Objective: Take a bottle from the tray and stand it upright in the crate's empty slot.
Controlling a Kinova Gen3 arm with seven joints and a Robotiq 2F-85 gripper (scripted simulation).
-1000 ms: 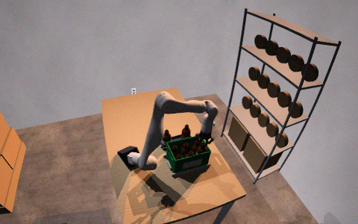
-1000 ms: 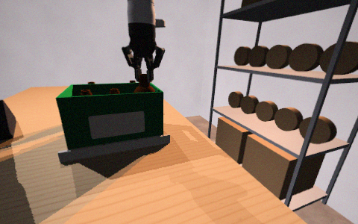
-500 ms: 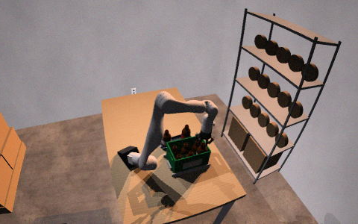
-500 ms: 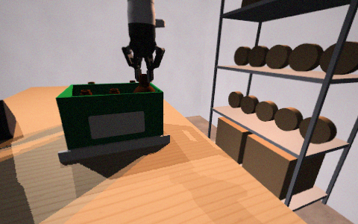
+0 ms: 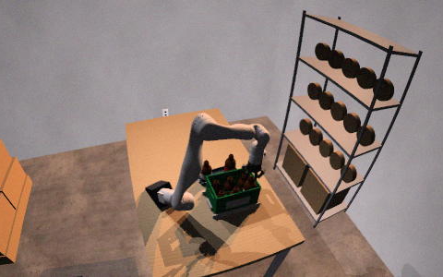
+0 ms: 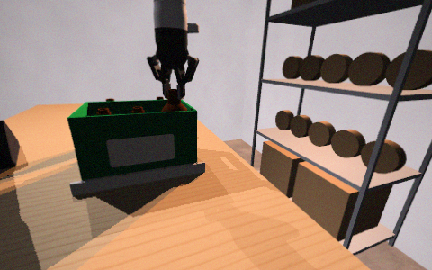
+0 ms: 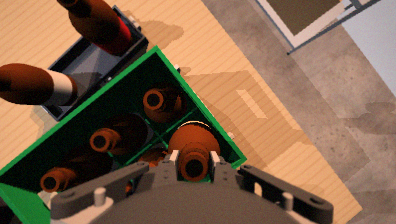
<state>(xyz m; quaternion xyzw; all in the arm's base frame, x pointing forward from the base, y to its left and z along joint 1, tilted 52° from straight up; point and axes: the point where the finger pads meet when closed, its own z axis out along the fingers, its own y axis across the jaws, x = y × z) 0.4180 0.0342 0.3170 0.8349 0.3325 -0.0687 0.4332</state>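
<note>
Now: hand 70 mm above the brown bottle. Also, from my hand: green crate (80 mm behind, 60 mm to the left, 130 mm below); dark tray (40 mm behind, 290 mm to the left, 210 mm below).
</note>
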